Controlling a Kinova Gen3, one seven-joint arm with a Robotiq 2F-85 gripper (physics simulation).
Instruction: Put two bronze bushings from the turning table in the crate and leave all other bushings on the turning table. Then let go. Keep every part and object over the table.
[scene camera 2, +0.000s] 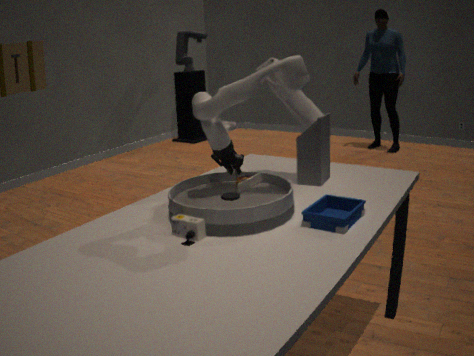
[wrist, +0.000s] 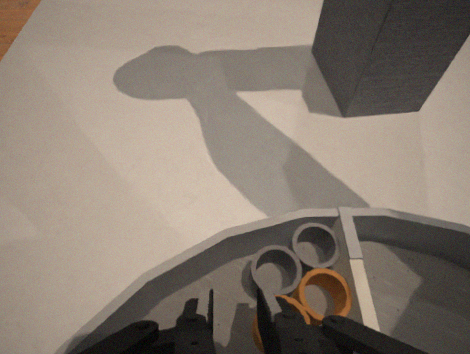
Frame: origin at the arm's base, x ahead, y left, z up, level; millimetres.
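Where they show: gripper, fingertip midpoint: (scene camera 2: 235, 173) (wrist: 235, 306); arm's base, origin of the base link: (scene camera 2: 315, 123).
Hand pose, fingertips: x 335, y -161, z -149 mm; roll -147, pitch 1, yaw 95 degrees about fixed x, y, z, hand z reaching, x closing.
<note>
Things, the pixels of their top centre, and the offset from my fingertips. "*": a spot on its surface instead.
- second bronze bushing, middle of its top: (wrist: 282, 323) dz -12, dx +6, dy +28 mm
- blue crate, middle of its top: (scene camera 2: 334, 205) dz -40, dx +41, dy +429 mm
- divider, surface spot: (wrist: 352, 240) * dz -2, dx -43, dy +72 mm
- small pale box, middle of its top: (scene camera 2: 187, 218) dz -32, dx +374, dy +104 mm
The grey turning table (scene camera 2: 240, 216) (wrist: 200, 257) has a raised wall. Two grey bushings (wrist: 317, 232) (wrist: 276, 255) stand upright in it beside a divider. A bronze bushing (wrist: 341, 292) stands just nearer, also beside the divider. A second bronze bushing (wrist: 295, 304) is partly hidden behind the right finger in the wrist view. A little orange shows past the fingers in the scene view. My gripper (scene camera 2: 234, 173) (wrist: 235, 306) is partly open and empty, low over the turning table, its right finger over or against that second bronze bushing. The blue crate (scene camera 2: 325, 222) shows no bushing inside.
The divider (wrist: 352, 240) runs inward from the turning table's wall. The grey base block (scene camera 2: 313, 152) (wrist: 380, 60) stands behind the turning table. A small pale box (scene camera 2: 187, 226) stands at its near side. A person (scene camera 2: 384, 55) stands on the floor beyond the table.
</note>
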